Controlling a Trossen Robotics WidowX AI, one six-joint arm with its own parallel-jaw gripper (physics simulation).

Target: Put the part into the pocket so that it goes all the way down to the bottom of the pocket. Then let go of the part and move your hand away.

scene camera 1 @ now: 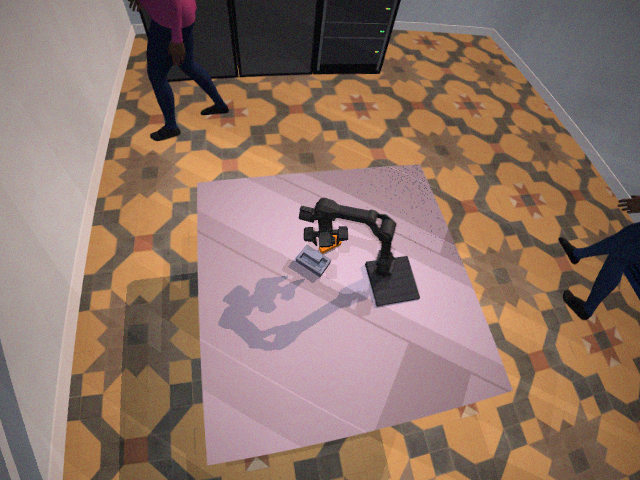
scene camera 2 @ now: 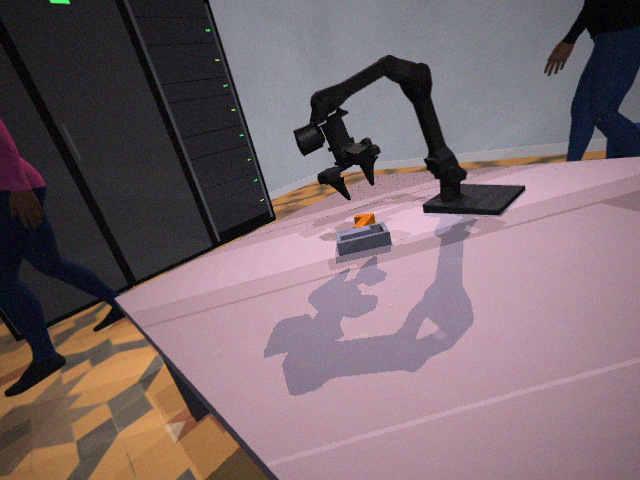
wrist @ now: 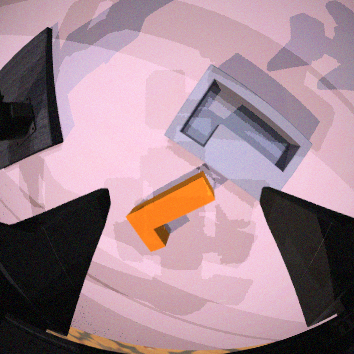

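Seen in the pictures: gripper, between the fingertips: point(scene camera 2: 361, 192) point(wrist: 186, 195); arm's base, origin of its link: point(scene camera 1: 382, 270) point(scene camera 2: 450, 198) point(wrist: 22, 121).
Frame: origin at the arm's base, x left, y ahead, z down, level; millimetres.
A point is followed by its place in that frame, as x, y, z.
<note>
The orange L-shaped part point(scene camera 1: 328, 248) {-191, 202, -3} point(scene camera 2: 363, 219) {-211, 180, -6} point(wrist: 175, 202) {-203, 197, -6} lies outside the pocket, on the table beside the grey block. In the wrist view its long arm points up and right, with that end close to the block's near side; I cannot tell whether they touch. The grey block point(scene camera 2: 364, 245) {-133, 329, 10} point(wrist: 235, 155) {-173, 277, -12} has an L-shaped pocket point(wrist: 250, 130) {-158, 308, 19} in its top, and the pocket is empty. My gripper point(scene camera 1: 326, 241) {-166, 236, -107} point(scene camera 2: 361, 191) {-166, 236, -107} point(wrist: 186, 195) {-166, 236, -107} is wide open and empty. It is above the part, which shows between the fingers in the wrist view.
The arm's black base plate point(scene camera 1: 398, 289) {109, -33, 7} point(scene camera 2: 473, 201) {70, 29, 5} point(wrist: 37, 100) {10, 50, 1} stands on the pink table top point(scene camera 1: 289, 392) {344, 586, 24} point(scene camera 2: 439, 413) {171, 730, 24}, to the right of the block in both scene views. Dark cabinets point(scene camera 1: 276, 38) point(scene camera 2: 103, 129) and people stand around the table.
</note>
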